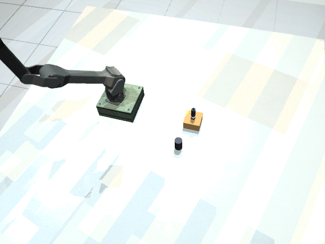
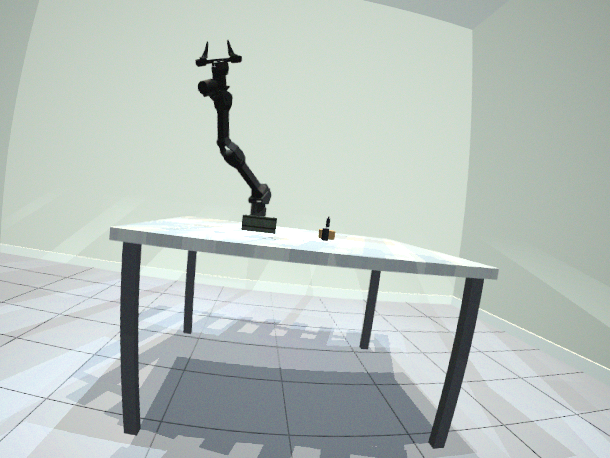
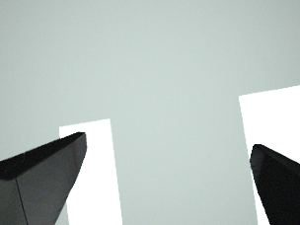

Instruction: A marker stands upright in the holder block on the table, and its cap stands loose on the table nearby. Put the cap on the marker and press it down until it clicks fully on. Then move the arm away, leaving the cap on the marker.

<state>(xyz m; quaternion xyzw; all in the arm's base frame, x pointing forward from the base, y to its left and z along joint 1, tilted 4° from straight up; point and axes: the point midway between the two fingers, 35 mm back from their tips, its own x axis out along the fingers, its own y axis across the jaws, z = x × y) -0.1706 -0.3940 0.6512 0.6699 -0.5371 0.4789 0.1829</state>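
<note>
The dark marker cap lies 740 mm below my gripper tip, 510 mm ahead of it and 300 mm to the left of it.
</note>
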